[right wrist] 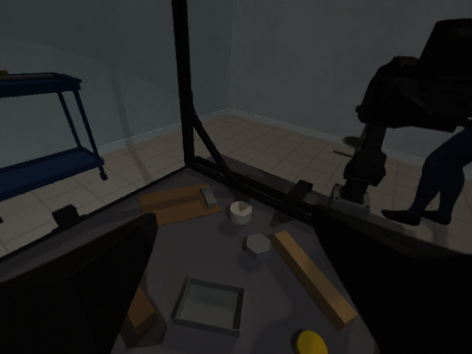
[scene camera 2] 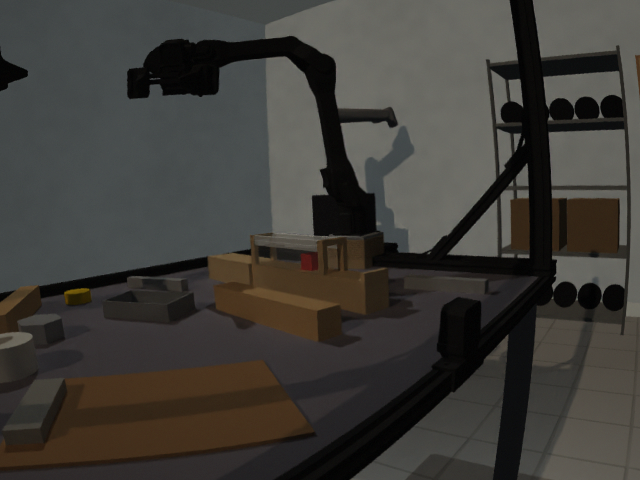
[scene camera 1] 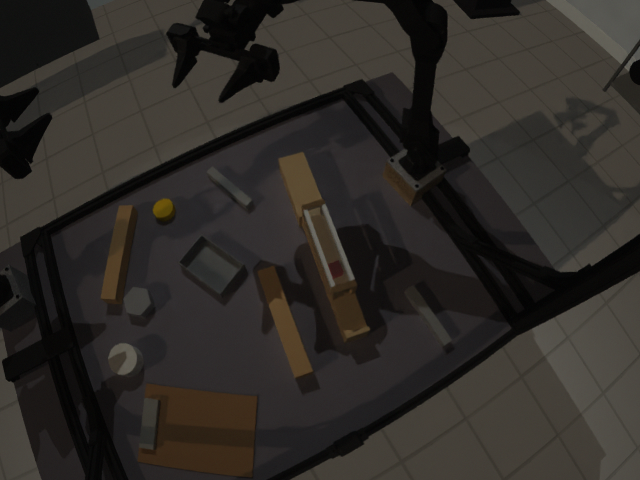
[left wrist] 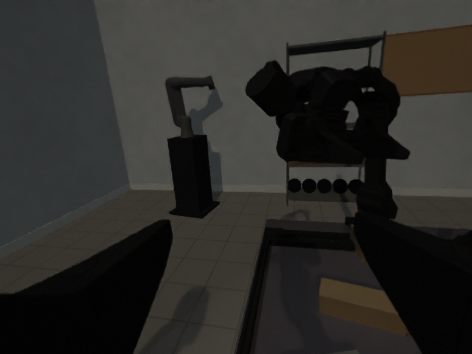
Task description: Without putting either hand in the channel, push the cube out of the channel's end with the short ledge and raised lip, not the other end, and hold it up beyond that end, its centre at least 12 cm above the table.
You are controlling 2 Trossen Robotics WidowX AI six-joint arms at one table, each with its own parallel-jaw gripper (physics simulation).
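The wooden channel (scene camera 1: 338, 242) (scene camera 2: 305, 283) has pale rails along its top. Its short ledge (scene camera 1: 348, 312) with a raised lip (scene camera 1: 356, 331) (scene camera 2: 375, 290) is at the lower end in scene camera 1 and at the right in scene camera 2. A longer wooden block extends from the other end. The red cube (scene camera 1: 336, 268) (scene camera 2: 309, 260) is inside the channel, near the short-ledge end. My left gripper (scene camera 1: 43, 104) (left wrist: 261, 225) is open and empty, high at the left. My right gripper (scene camera 1: 199, 93) (right wrist: 235, 216) is open and empty, high and away from the channel.
A wooden bar (scene camera 1: 284, 322) (scene camera 2: 273, 310) lies beside the channel; another (scene camera 1: 119, 253) (right wrist: 315, 280) lies farther left. Grey bars (scene camera 1: 229, 187) (scene camera 1: 429, 317) lie on either side of the channel. A grey tray (scene camera 1: 211, 268), yellow disc (scene camera 1: 163, 208), hexagonal block (scene camera 1: 137, 301) and white cylinder (scene camera 1: 123, 359) stand leftward.
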